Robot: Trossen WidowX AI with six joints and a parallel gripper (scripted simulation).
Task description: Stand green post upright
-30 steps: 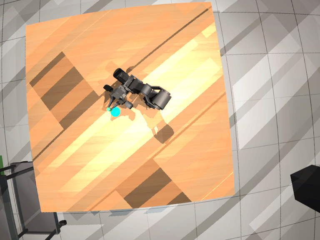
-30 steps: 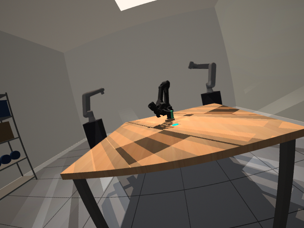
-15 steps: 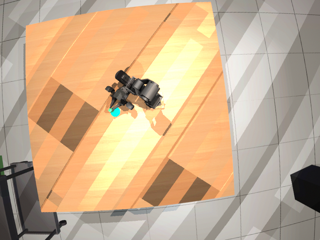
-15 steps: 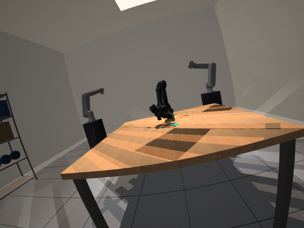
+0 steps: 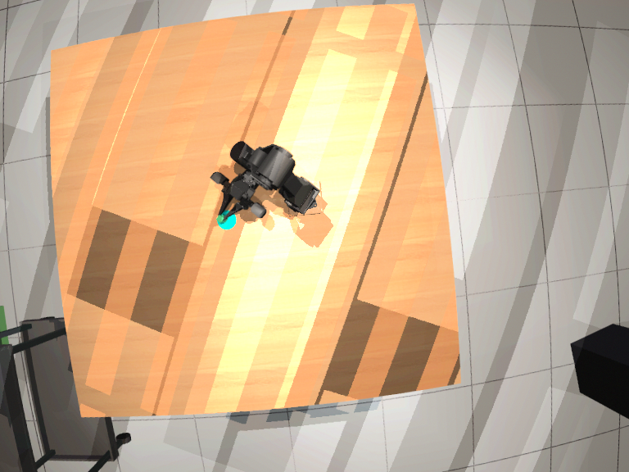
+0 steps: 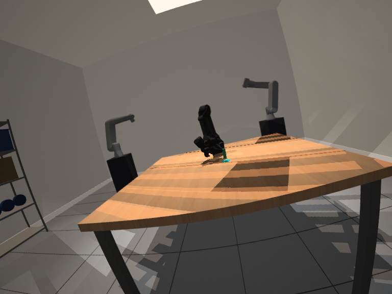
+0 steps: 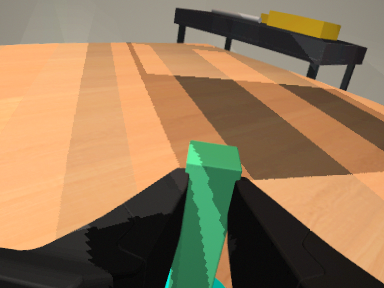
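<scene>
The cyan circle lies 8 cm below my gripper tip. Round my gripper tip: green post 2 cm below.
</scene>
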